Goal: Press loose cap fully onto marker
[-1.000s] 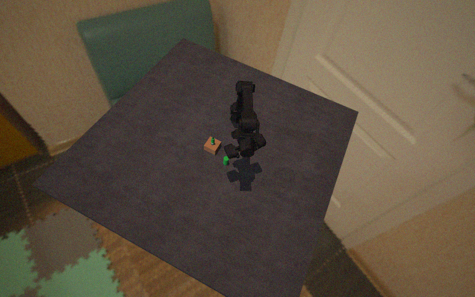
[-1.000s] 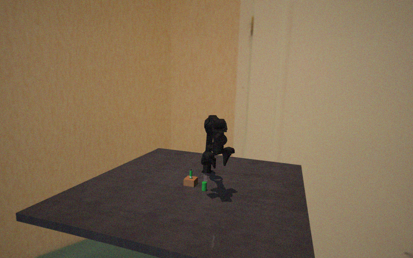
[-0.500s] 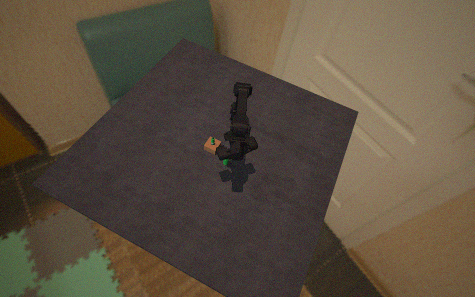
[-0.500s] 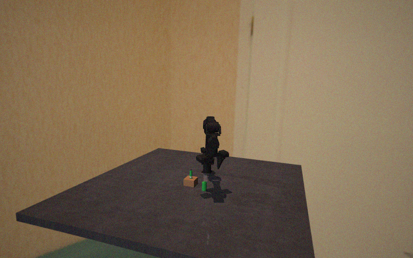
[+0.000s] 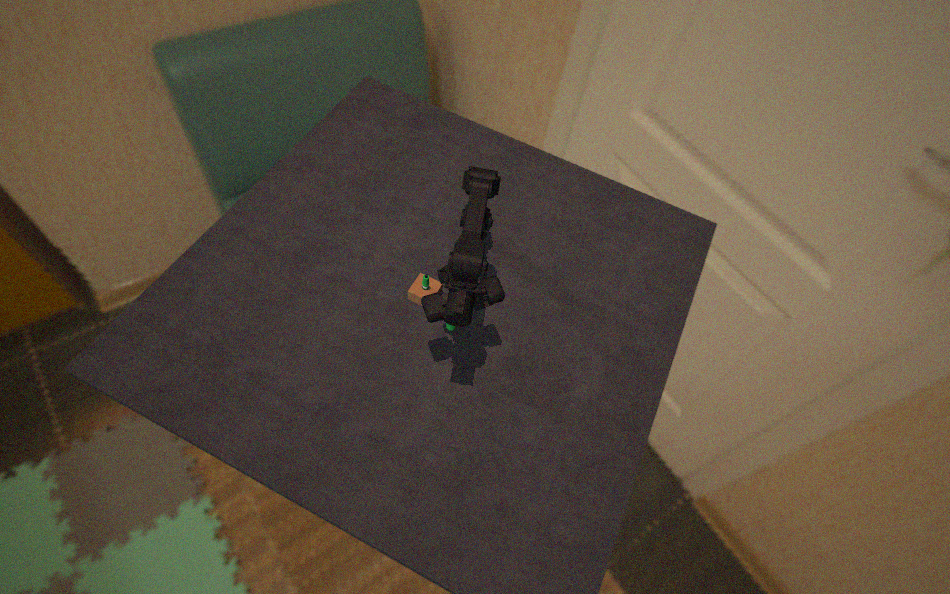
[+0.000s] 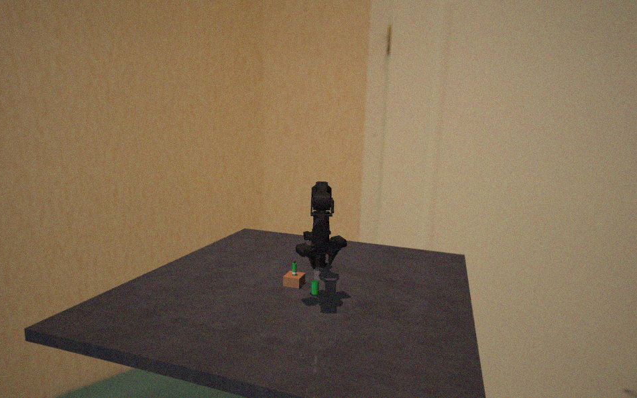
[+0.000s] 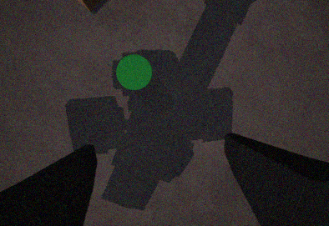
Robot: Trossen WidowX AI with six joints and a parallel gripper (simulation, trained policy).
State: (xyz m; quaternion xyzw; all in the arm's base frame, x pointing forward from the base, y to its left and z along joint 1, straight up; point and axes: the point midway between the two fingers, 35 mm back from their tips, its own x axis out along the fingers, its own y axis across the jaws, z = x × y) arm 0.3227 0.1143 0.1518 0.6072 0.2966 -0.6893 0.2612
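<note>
The green cap is 90 mm below my gripper tip, 30 mm to the right of it and 20 mm behind it. From my gripper tip the other things lie so: holder block 140 mm to the right, 100 mm below, 70 mm behind.
</note>
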